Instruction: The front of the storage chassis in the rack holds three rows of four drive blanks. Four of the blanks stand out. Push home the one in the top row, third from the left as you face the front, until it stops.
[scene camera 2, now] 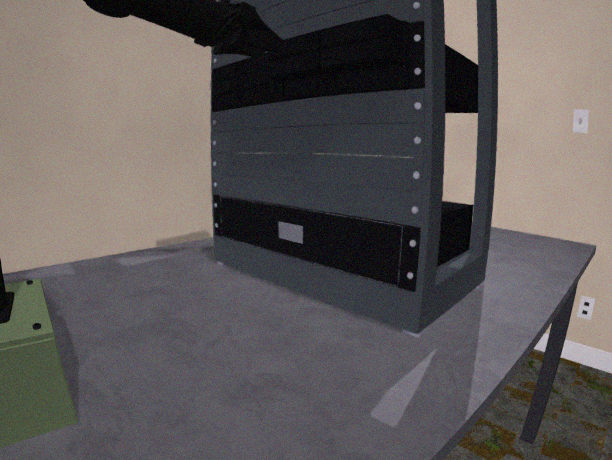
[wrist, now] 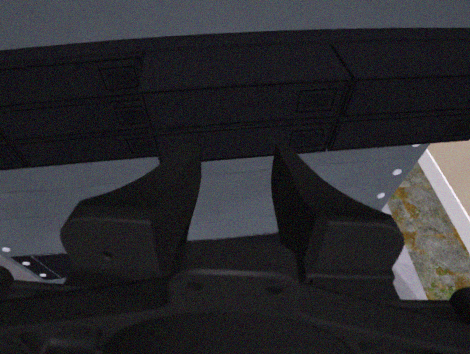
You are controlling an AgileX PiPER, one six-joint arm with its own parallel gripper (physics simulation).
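The black storage chassis spans the grey rack. In the wrist view, a blank in the column left of the rightmost one, apparently the task's top-row third blank, stands out, showing its upper face and a square latch at the right of its front. The rightmost column's upper blank also stands out. My gripper is open and empty, its fingertips overlapping the lower edge of the third column in the wrist view. Contact cannot be told; in the scene view the dark fingers merge with the chassis.
Grey filler panels lie below the chassis. A black unit with a pale label sits at the rack's bottom. The rack stands on a grey table. A green box is at the left edge. The arm reaches in from upper left.
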